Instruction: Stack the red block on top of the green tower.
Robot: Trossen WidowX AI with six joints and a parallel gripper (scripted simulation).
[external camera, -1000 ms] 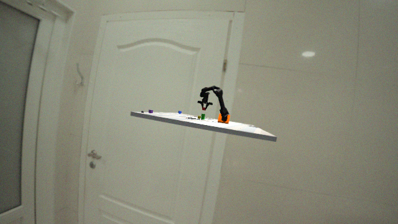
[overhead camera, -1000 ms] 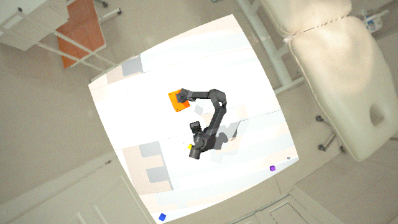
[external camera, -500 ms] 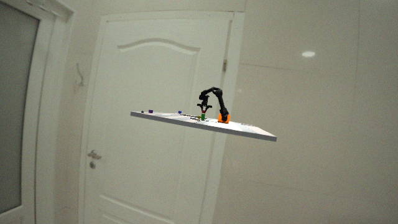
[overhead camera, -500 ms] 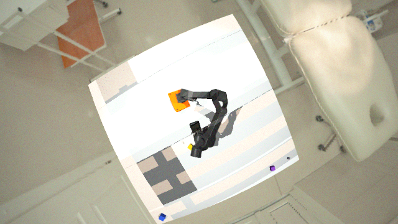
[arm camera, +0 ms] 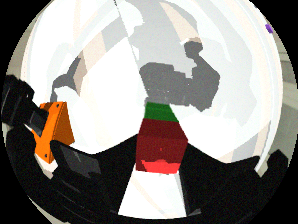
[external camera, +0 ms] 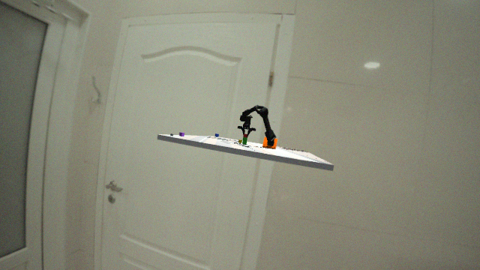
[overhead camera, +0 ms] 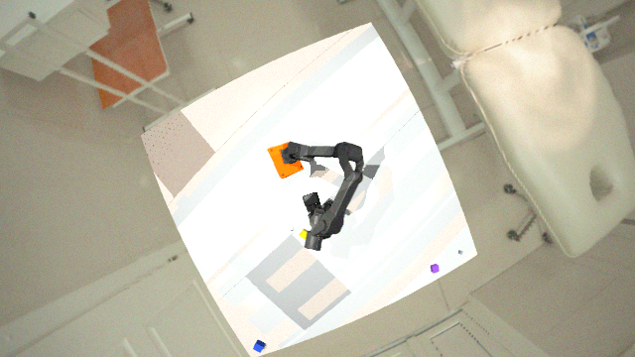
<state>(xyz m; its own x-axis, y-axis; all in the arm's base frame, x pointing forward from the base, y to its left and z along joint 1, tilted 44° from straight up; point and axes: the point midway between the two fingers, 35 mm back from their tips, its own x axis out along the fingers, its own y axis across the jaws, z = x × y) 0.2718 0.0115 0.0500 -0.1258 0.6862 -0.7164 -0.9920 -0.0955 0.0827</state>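
My gripper tip is 1 cm below the red block. The rest, counted from my gripper tip: purple block: 46 cm ahead, 46 cm to the left, 6 cm below; then yellow block: 8 cm ahead, 8 cm to the right, 6 cm below; then blue block: 58 cm ahead, 50 cm to the right, 6 cm below.
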